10 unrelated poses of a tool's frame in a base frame.
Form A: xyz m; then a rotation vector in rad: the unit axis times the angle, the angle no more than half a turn.
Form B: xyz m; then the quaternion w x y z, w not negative. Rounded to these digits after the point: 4 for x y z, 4 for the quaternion.
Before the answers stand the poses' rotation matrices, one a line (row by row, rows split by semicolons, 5 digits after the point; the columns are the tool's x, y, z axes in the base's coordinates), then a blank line. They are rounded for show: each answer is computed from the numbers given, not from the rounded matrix.
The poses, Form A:
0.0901 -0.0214 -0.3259 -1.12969 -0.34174 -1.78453
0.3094 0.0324 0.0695 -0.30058 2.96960 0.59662
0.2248 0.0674 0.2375 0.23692 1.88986 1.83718
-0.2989 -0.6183 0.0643 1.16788 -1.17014 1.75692
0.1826 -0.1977 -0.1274 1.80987 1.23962 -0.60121
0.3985 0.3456 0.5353 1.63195 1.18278 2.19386
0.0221 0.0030 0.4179 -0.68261 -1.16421 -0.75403
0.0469 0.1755 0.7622 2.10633 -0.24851 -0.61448
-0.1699 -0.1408 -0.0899 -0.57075 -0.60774 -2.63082
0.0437 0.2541 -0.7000 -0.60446 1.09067 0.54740
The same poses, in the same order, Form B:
-0.10961 0.83255 0.54300; -0.57303 -0.49930 0.64987; 0.81217 -0.23992 0.53180
-0.97577 -0.21136 0.05662; -0.17309 0.90389 0.39119; -0.13386 0.37191 -0.91857
-0.86476 -0.20977 0.45626; 0.45015 0.07890 0.88946; -0.22258 0.97456 0.02620
-0.33662 -0.89511 0.29233; 0.07527 -0.33504 -0.93919; 0.93863 -0.29415 0.18016
0.39572 0.91577 0.06908; 0.51274 -0.15790 -0.84390; -0.76191 0.36937 -0.53204
-0.39063 0.31300 0.86570; 0.55122 -0.67366 0.49229; 0.73727 0.66949 0.09062
0.21498 0.81186 -0.54283; -0.16334 0.57789 0.79960; 0.96286 -0.08323 0.25685
0.85628 0.05241 -0.51385; -0.39488 -0.57488 -0.71665; -0.33296 0.81656 -0.47156
-0.84552 0.44301 0.29804; -0.26740 -0.83449 0.48179; 0.46215 0.32767 0.82404
0.36359 -0.67495 0.64206; 0.11148 0.71581 0.68934; -0.92486 -0.17906 0.33550

0.0901 -0.0214 -0.3259 0.4803 -0.4631 -0.1401 -0.7316
0.3094 0.0324 0.0695 0.0489 -0.0986 0.9745 0.1958
0.2248 0.0674 0.2375 0.2451 0.0868 0.6924 0.6731
-0.2989 -0.6183 0.0643 0.3565 0.4523 -0.4532 0.6804
0.1826 -0.1977 -0.1274 0.4201 0.7221 0.4946 -0.2399
0.3985 0.3456 0.5353 0.0811 0.5460 0.3957 0.7340
0.0221 0.0030 0.4179 0.7158 -0.3083 -0.5258 -0.3406
0.0469 0.1755 0.7622 0.4500 0.8519 -0.1005 -0.2485
-0.1699 -0.1408 -0.0899 0.1898 -0.2031 -0.2162 -0.9360
0.0437 0.2541 -0.7000 0.7770 -0.2794 0.5042 0.2530

